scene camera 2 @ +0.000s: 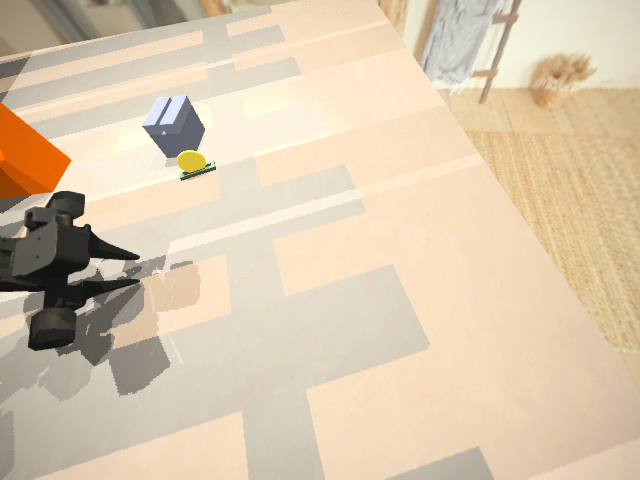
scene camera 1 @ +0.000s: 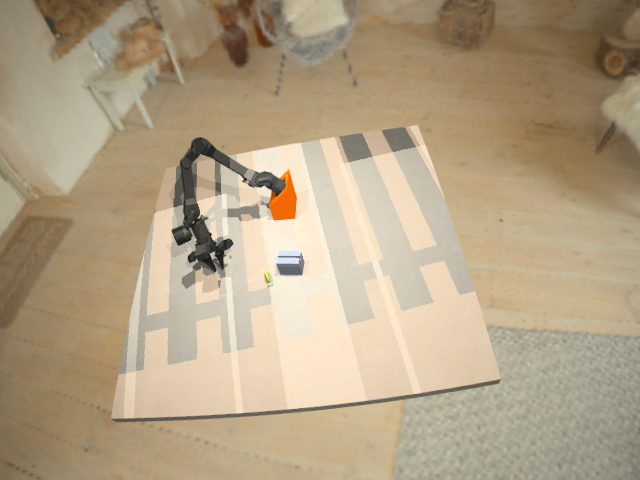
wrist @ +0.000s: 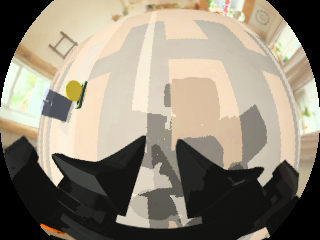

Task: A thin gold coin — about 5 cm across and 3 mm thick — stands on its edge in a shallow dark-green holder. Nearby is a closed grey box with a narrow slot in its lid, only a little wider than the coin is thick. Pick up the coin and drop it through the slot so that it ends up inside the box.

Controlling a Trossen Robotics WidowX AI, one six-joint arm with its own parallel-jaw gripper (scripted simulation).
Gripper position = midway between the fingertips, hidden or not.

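Note:
I can see my gripper [scene camera 2: 139, 269]. The wrist view has the gripper as well [wrist: 161, 141], and in scene camera 1 I find my gripper [scene camera 1: 219, 270] too.

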